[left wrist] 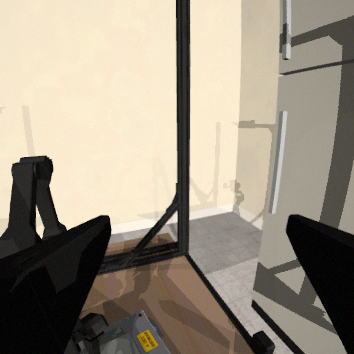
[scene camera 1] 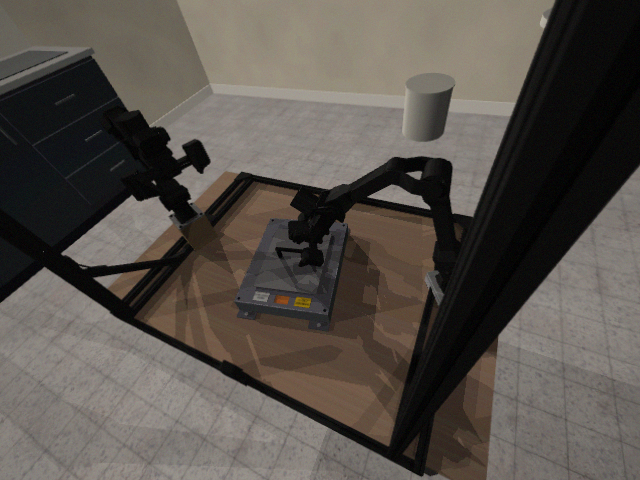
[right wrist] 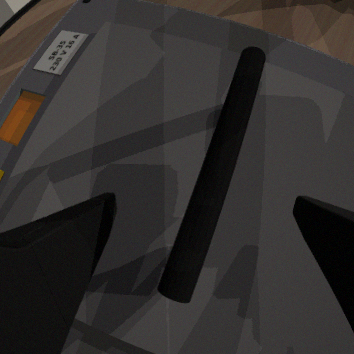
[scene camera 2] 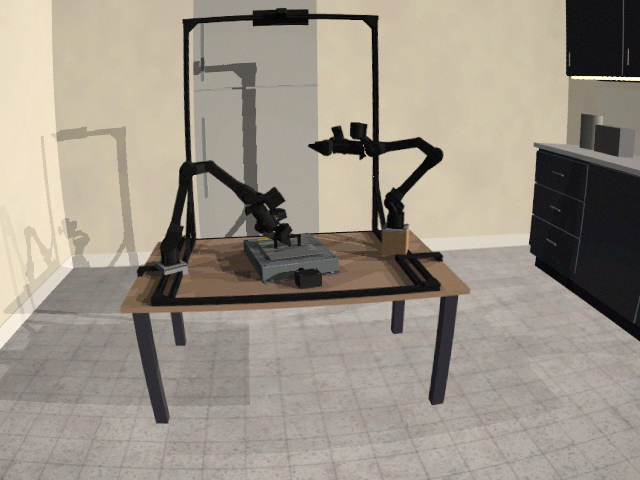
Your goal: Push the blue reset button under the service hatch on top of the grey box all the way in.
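The grey box (scene camera 1: 276,311) (scene camera 2: 302,267) (left wrist: 131,325) (right wrist: 300,60) sits on the table. Its service hatch (scene camera 1: 268,279) (scene camera 2: 289,251) (right wrist: 295,140) lies closed on top. The hatch's black handle (scene camera 1: 289,250) (scene camera 2: 295,236) (right wrist: 215,170) stands up from it. The blue reset button does not show in any view. My right gripper (scene camera 1: 310,260) (scene camera 2: 287,242) (right wrist: 206,203) is open, low over the hatch, its fingers pointing down with the handle between them in the right wrist view, not gripped. My left gripper (scene camera 2: 311,146) (left wrist: 199,223) is open and empty, high above the table, away from the box.
White, orange (scene camera 1: 281,299) (right wrist: 21,119) and yellow (scene camera 1: 302,302) (left wrist: 147,340) labels lie along one edge of the box. A small black block (scene camera 2: 308,279) stands beside the box in scene camera 2. A black frame (scene camera 2: 297,297) runs around the table (scene camera 1: 305,382).
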